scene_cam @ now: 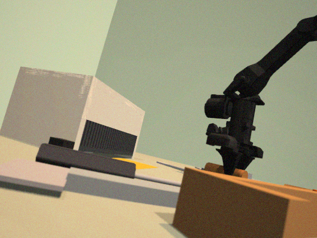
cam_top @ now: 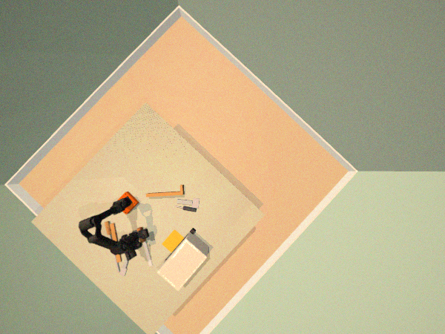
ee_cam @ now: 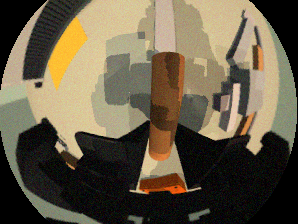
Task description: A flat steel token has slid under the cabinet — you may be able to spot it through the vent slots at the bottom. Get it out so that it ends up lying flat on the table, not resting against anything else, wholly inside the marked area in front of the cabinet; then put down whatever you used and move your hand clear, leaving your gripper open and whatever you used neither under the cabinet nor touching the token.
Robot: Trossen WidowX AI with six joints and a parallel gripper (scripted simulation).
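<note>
Now: the dark screwdriver 60 mm ahead of my gripper tip and 380 mm to the left of it. Round my gripper tip: token: 320 mm ahead, 180 mm to the left, 10 mm below; orange stick: 60 mm behind, 210 mm to the right.
</note>
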